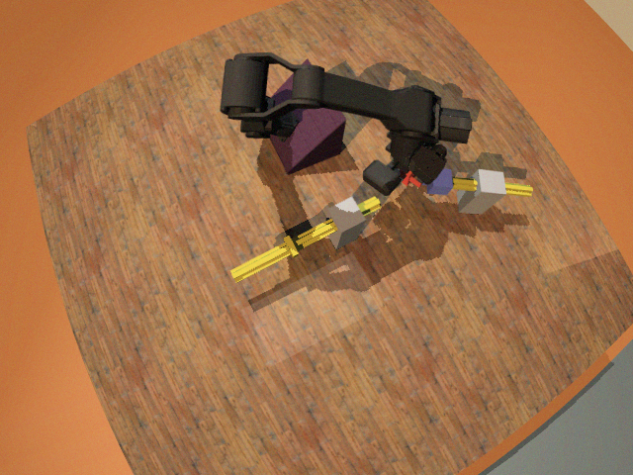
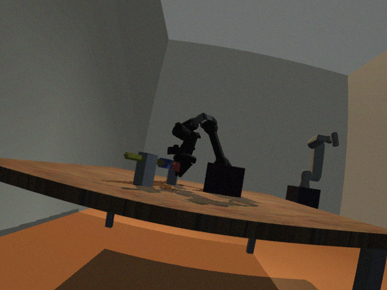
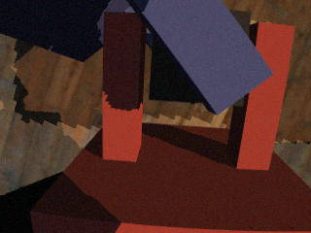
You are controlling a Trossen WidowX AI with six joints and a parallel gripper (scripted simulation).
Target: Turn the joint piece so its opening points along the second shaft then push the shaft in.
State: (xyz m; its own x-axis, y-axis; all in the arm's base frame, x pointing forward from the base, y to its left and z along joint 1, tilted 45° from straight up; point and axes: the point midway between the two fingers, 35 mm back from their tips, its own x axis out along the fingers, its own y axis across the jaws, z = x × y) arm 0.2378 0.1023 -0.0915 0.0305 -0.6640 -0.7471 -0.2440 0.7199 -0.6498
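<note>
Now: the red joint piece 4 cm above my gripper tip and 1 cm ahead of it.
</note>
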